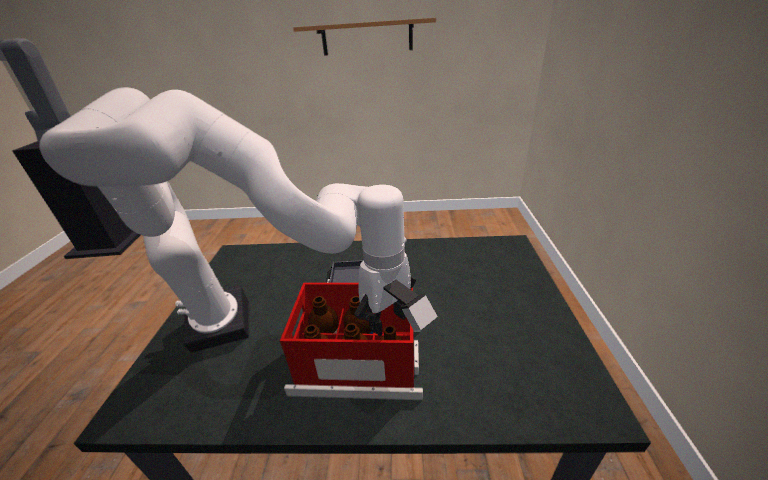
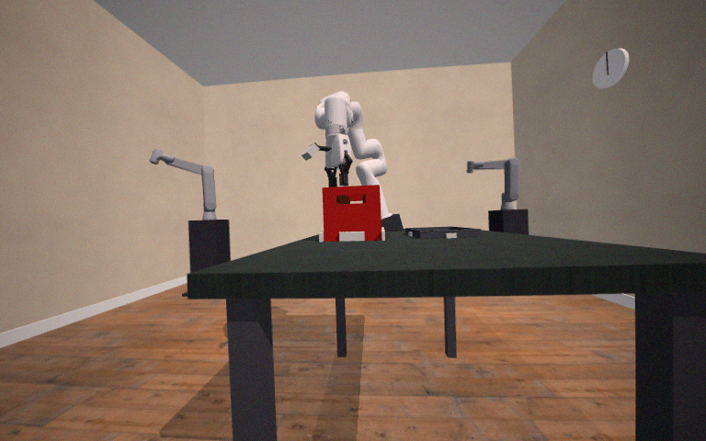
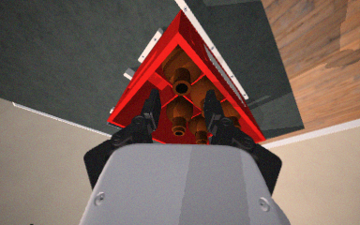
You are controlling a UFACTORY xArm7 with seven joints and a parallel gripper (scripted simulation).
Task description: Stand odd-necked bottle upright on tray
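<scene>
Now: hand 8 cm past the crate, 6 cm to the right of it and 11 cm above it. The rest, counted from my hand: tray 5 cm behind, 35 cm to the left, 19 cm below.
</scene>
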